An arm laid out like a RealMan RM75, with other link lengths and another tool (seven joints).
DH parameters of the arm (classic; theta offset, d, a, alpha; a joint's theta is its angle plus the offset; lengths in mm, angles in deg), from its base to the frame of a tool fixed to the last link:
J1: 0 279 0 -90
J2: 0 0 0 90
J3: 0 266.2 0 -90
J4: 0 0 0 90
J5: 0 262.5 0 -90
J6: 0 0 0 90
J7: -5.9 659 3.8 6.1
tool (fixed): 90 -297 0 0
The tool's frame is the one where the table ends.
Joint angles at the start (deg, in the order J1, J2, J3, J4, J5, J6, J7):
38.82 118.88 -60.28 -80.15 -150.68 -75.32 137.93
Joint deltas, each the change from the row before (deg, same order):
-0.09 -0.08 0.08 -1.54 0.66 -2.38 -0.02
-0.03 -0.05 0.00 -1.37 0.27 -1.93 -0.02
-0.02 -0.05 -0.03 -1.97 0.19 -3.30 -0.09
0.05 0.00 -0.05 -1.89 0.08 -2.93 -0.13
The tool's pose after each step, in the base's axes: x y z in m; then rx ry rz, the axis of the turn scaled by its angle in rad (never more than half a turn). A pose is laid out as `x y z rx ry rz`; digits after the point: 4 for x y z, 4 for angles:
0.1981 0.5813 -0.0485 -1.2277 2.0633 0.6202
0.1935 0.5743 -0.0478 -1.2444 2.0662 0.6050
0.1890 0.5611 -0.0481 -1.2695 2.0717 0.5693
0.1845 0.5495 -0.0478 -1.2945 2.0717 0.5380

